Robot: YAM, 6 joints.
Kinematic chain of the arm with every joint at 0, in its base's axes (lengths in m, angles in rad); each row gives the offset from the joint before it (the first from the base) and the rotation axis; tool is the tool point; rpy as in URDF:
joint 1: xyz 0 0 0.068 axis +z
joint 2: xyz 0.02 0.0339 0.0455 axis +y
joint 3: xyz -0.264 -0.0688 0 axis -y
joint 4: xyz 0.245 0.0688 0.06 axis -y
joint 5: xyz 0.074 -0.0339 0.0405 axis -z
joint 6: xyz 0.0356 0 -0.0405 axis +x
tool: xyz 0 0 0 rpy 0 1.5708 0
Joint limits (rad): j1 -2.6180..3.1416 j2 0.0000..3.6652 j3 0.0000..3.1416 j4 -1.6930..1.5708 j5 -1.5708..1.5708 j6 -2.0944..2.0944
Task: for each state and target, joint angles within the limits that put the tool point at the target. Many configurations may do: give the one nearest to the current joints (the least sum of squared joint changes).
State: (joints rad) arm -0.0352 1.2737 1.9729 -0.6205 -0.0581 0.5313
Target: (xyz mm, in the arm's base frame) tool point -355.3 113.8 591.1
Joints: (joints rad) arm -0.3045 0.7527 2.7667 -0.0583 -0.0578 0.5313
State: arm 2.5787 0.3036 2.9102 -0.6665 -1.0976 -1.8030
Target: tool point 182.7 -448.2 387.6
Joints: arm 2.0241 0.3556 2.8690 -0.6946 -1.1204 -1.8030
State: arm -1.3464 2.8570 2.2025 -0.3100 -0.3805 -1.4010
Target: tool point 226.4 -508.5 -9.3
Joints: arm -1.1765 2.8473 2.1631 -0.3349 -0.3937 -1.4010
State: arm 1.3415 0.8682 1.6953 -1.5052 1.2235 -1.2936
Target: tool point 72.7 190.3 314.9
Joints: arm 1.3665 1.3088 1.2068 -1.4729 1.1563 -1.2936
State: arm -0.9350 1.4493 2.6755 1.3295 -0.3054 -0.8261
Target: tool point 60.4 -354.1 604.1
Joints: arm -1.4253 2.0539 2.4457 1.0595 -0.2390 -0.8261
